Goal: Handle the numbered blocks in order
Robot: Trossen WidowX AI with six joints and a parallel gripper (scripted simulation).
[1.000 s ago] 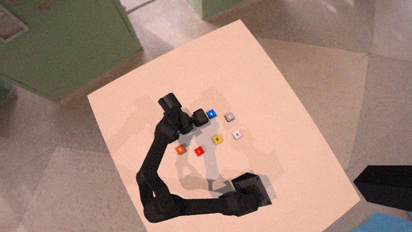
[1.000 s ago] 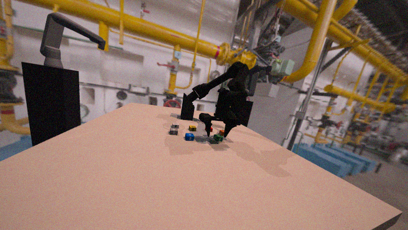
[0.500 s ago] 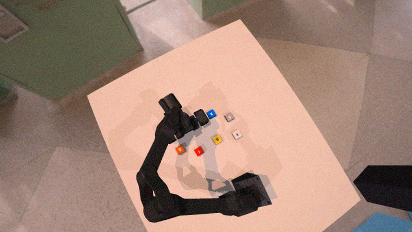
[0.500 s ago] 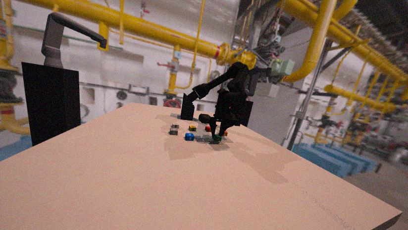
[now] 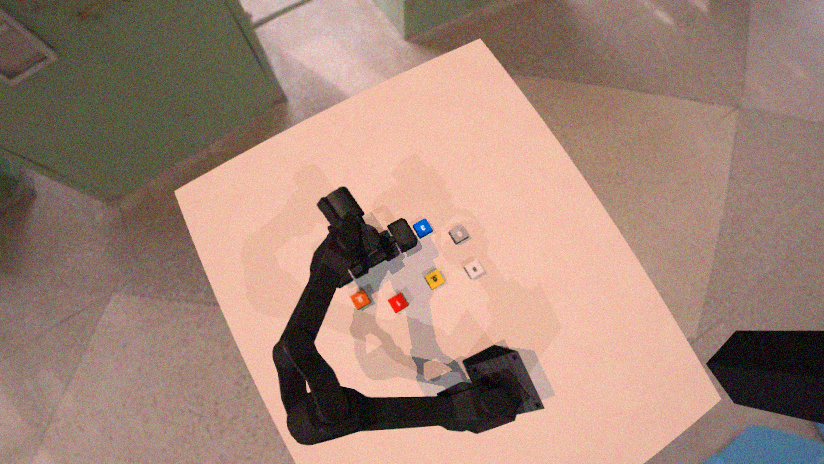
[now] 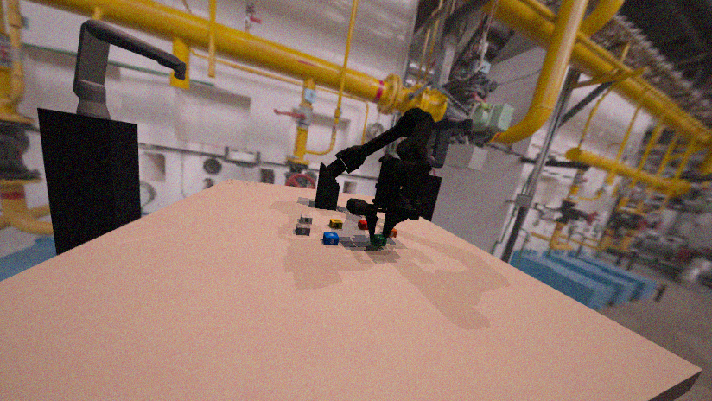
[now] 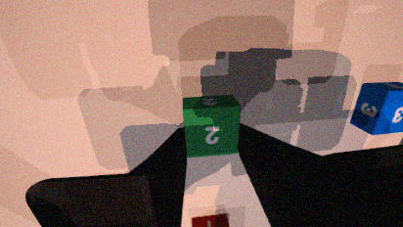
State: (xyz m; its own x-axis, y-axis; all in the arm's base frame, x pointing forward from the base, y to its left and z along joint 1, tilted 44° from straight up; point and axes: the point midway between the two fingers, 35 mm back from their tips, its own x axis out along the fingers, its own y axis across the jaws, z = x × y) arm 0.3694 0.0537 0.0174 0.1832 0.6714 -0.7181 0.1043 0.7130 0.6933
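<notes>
Now: gripper tip 13 cm to the left of the blue block and 1 cm past it. From my gripper tip the other things lie so: orange block 7 cm to the left, 5 cm behind; then green block right at my gripper tip; then red block 11 cm behind, 1 cm to the left.
</notes>
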